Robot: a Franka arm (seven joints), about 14 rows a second.
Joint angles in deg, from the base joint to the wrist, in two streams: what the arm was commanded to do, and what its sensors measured. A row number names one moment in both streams.
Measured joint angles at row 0:
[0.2, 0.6, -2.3, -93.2, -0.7, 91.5, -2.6]
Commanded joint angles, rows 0 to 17:
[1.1, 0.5, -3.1, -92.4, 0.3, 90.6, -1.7]
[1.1, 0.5, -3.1, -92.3, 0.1, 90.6, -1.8]
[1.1, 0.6, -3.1, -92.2, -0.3, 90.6, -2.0]
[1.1, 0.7, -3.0, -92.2, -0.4, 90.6, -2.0]
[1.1, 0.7, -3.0, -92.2, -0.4, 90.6, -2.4]
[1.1, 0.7, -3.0, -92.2, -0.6, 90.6, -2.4]
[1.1, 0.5, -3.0, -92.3, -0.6, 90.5, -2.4]
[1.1, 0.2, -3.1, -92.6, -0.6, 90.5, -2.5]
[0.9, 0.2, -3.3, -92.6, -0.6, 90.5, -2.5]
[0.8, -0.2, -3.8, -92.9, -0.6, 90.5, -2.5]
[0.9, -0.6, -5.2, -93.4, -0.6, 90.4, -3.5]
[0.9, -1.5, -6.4, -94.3, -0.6, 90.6, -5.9]
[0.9, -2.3, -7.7, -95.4, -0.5, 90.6, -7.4]
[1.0, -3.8, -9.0, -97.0, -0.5, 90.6, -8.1]
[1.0, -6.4, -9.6, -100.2, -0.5, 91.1, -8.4]
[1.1, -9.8, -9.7, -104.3, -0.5, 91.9, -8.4]
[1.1, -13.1, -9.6, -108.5, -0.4, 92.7, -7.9]
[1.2, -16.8, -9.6, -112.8, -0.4, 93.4, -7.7]
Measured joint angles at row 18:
[0.2, -6.8, -9.4, -101.5, -0.7, 91.0, -7.5]
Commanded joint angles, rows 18 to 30:
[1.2, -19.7, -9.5, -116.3, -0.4, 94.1, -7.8]
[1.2, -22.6, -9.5, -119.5, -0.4, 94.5, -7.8]
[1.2, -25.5, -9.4, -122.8, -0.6, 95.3, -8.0]
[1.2, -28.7, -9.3, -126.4, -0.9, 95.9, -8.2]
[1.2, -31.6, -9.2, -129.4, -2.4, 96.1, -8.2]
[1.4, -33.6, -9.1, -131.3, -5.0, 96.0, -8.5]
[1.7, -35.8, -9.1, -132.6, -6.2, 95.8, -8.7]
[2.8, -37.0, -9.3, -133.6, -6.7, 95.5, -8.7]
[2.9, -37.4, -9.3, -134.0, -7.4, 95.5, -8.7]
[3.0, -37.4, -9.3, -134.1, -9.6, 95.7, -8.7]
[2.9, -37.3, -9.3, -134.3, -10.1, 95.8, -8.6]
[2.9, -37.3, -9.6, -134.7, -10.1, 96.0, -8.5]
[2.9, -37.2, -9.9, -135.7, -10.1, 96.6, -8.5]
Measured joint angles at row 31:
[2.5, -36.5, -9.2, -133.6, -8.6, 94.7, -7.8]
